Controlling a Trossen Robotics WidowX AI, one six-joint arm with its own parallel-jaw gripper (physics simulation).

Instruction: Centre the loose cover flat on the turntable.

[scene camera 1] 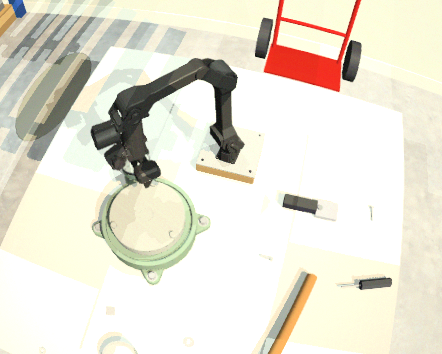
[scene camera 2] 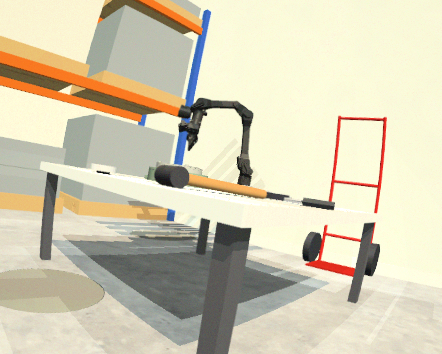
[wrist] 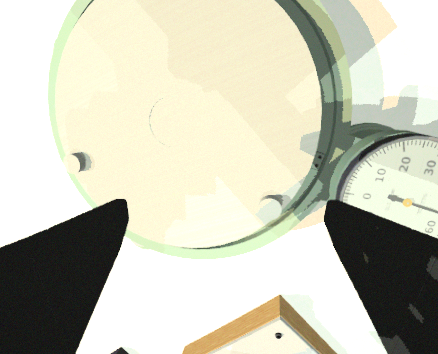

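Pixels of known places: gripper, between the fingertips: (scene camera 2: 188, 148) (wrist: 227, 209); arm's base, origin of its link: (scene camera 1: 228, 154).
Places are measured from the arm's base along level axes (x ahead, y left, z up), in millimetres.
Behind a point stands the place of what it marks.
Note:
The loose cover (scene camera 1: 147, 215) @(x 316, y -131, z 48 mm) (wrist: 190, 125) @(x 304, y -146, z 47 mm), a cream disc with small pegs, lies over the round green turntable housing (scene camera 1: 150, 262) @(x 436, y -70, z 20 mm) (scene camera 2: 151, 173) @(x 461, y -139, z -9 mm) (wrist: 205, 253) @(x 196, y -69, z 20 mm). In the wrist view a wide dark gap shows along its right side, while its left edge sits close to the green rim, so it looks off-centre; whether it lies fully flat I cannot tell. My gripper (scene camera 1: 136, 176) @(x 256, y -168, z 144 mm) (scene camera 2: 190, 148) @(x 256, y -168, z 144 mm) (wrist: 227, 209) @(x 256, y -168, z 144 mm) is open and empty, above the housing's edge near the dial gauge (wrist: 400, 175) @(x 191, y -250, z 62 mm). The arm hides much of the gauge in scene camera 1.
The arm stands on a wooden block (scene camera 1: 250, 172) @(x 41, y 90, z 5 mm) (wrist: 240, 334) @(x 67, y -18, z -6 mm). A scraper (scene camera 1: 300, 203) @(x 78, y 272, z -11 mm), a screwdriver (scene camera 1: 375, 283) @(x 257, y 586, z -12 mm) and a mallet (scene camera 1: 295, 311) @(x 420, y 362, z -2 mm) (scene camera 2: 172, 176) @(x 693, y 388, z -11 mm) lie on the table (scene camera 2: 235, 212) @(x 776, y 722, z -57 mm). A red hand truck (scene camera 1: 302, 67) (scene camera 2: 356, 184) stands beyond the table.

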